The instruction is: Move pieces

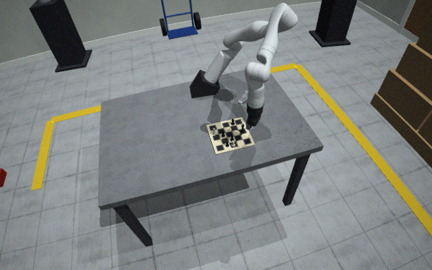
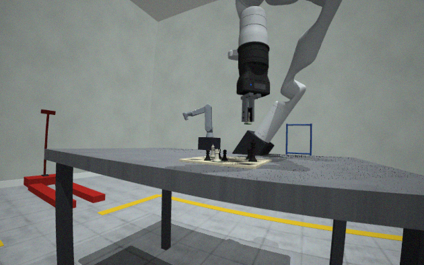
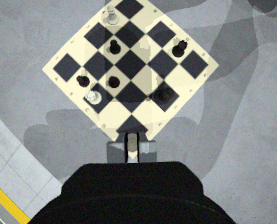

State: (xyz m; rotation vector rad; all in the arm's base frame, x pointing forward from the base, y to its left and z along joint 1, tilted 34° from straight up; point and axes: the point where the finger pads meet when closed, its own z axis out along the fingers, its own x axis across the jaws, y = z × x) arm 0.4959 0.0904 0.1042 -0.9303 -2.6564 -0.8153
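Right now the tall black piece is 70 mm behind my hand, 10 mm to the right of it and 90 mm below it. Also, from my hand: white pawn 10 mm below; then chessboard 70 mm behind, 90 mm to the right, 130 mm below.
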